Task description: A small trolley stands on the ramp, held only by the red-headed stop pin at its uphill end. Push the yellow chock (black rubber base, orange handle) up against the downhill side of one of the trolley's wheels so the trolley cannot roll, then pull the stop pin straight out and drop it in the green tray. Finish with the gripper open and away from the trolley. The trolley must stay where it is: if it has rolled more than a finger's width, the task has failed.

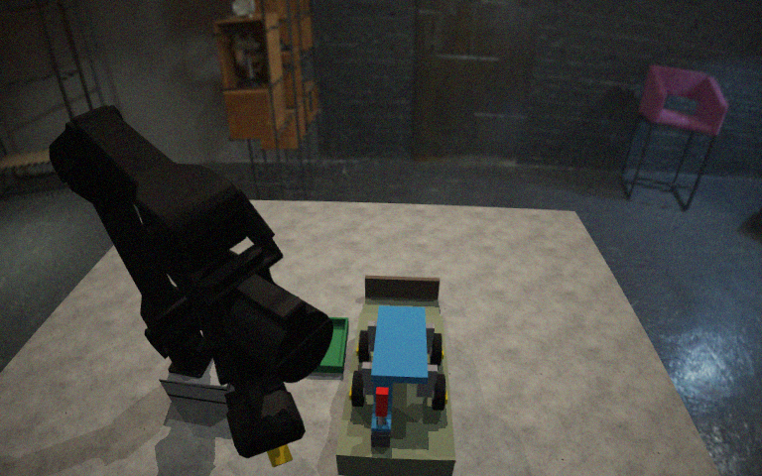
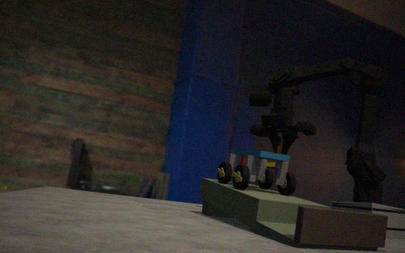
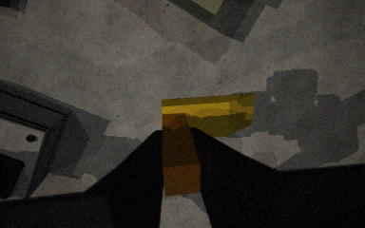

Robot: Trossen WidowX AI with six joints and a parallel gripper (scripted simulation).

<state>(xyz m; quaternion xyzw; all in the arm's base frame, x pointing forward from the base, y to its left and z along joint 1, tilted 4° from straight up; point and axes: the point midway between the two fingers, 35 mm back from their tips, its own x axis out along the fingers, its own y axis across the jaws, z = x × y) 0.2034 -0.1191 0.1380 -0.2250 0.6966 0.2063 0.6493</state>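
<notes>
Right now my gripper tip is 2 cm to the left of the yellow chock, 1 cm short of it and 1 cm above it. From my gripper tip the other things lie so: trolley 15 cm to the left, 14 cm ahead, 6 cm below; ramp 15 cm to the left, 14 cm ahead, 13 cm below; red-headed stop pin 13 cm ahead, 5 cm to the left, 4 cm below.
</notes>
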